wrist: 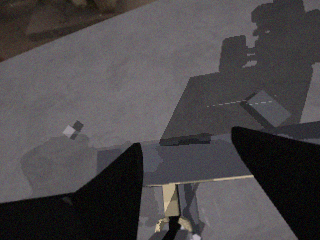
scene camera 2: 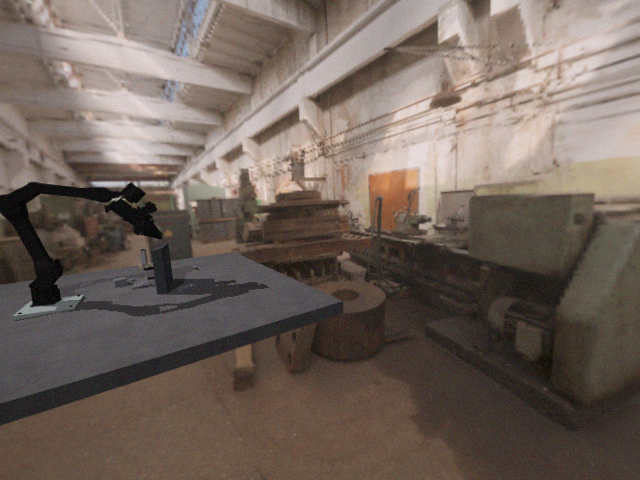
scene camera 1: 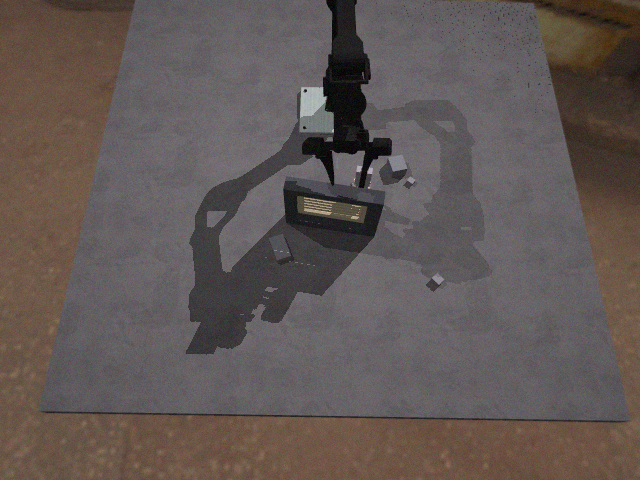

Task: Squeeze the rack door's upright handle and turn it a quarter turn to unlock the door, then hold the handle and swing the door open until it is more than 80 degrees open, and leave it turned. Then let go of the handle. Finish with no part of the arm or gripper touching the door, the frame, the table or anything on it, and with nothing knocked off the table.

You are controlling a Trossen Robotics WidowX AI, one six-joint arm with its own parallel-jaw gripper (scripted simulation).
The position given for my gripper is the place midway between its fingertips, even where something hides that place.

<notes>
My gripper (scene camera 1: 347, 185) is open, with nothing in its grasp. Also in view: a rack (scene camera 1: 373, 199).
My gripper shows as well in the wrist view (wrist: 186, 141) and in scene camera 2 (scene camera 2: 161, 236). The rack also shows in scene camera 2 (scene camera 2: 160, 254).
</notes>
